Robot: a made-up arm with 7 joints.
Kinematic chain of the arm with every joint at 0, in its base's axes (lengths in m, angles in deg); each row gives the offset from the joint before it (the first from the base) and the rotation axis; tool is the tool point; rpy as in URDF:
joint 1: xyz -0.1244 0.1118 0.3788 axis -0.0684 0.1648 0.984
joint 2: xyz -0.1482 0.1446 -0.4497 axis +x
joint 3: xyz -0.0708 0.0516 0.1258 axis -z
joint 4: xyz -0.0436 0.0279 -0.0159 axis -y
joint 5: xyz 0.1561 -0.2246 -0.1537 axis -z
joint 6: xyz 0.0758 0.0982 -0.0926 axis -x
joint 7: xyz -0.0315 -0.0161 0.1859 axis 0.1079 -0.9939 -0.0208
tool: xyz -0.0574 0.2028 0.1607 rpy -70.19 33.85 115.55
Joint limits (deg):
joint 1: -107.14..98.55
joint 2: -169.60..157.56
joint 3: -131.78..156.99
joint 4: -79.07..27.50
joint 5: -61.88..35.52
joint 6: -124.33..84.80
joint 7: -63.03..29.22
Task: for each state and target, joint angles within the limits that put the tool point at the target. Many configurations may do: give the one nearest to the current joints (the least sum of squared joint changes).
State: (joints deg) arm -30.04 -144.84 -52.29 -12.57 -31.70 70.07 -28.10
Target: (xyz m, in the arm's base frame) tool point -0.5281 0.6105 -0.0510
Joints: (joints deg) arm -27.96 -150.49 -42.95 -42.98 -49.48 71.62 -22.51
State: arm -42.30 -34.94 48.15 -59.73 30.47 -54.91 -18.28
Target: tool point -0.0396 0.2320 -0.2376
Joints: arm -56.10 -13.45 38.14 -79.07 29.17 -7.93 -25.72
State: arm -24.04 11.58 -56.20 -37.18 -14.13 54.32 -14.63
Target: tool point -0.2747 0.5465 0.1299
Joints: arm -22.42 36.90 -46.85 -18.98 -4.92 25.30 -16.87
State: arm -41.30 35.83 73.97 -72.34 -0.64 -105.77 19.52
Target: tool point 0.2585 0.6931 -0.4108
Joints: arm -85.68 65.45 21.96 -77.13 -25.40 -124.33 -12.91
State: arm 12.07 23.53 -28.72 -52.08 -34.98 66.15 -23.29
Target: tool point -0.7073 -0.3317 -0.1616
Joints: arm 50.28 14.45 -50.43 -51.49 -21.51 84.80 -31.11
